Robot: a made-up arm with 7 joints.
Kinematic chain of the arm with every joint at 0, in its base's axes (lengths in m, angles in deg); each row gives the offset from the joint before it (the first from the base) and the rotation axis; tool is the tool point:
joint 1: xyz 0 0 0 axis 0 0.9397 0.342
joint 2: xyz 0 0 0 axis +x
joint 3: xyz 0 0 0 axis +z
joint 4: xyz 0.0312 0 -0.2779 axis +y
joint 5: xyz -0.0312 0 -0.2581 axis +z
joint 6: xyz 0 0 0 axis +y
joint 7: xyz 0 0 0 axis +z
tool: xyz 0 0 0
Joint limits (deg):
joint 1: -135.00..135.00
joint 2: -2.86..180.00
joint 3: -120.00..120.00
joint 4: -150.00..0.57
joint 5: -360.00..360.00
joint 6: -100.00..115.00
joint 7: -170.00..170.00
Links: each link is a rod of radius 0.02 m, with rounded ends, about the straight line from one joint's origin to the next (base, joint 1, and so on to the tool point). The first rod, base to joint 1, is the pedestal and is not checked.
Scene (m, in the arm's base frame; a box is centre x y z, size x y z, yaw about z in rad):
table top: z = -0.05
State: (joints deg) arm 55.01 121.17 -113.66 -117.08 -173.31 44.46 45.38
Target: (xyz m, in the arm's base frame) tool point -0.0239 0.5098 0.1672
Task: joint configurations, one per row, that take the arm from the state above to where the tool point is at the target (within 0.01 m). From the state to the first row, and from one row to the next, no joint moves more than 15 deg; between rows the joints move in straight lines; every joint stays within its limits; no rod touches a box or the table.
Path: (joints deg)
1: 54.16 120.81 -110.48 -103.85 -173.31 44.46 45.38
2: 53.31 120.45 -107.29 -90.63 -173.31 44.46 45.38
3: 52.45 120.10 -104.11 -77.40 -173.31 44.46 45.38
4: 51.60 119.74 -100.93 -64.18 -173.31 44.46 45.38
5: 50.75 119.38 -97.75 -50.95 -173.31 44.46 45.38
6: 49.90 119.02 -94.56 -37.73 -173.31 44.46 45.38
7: 49.05 118.67 -91.38 -24.50 -173.31 44.46 45.38

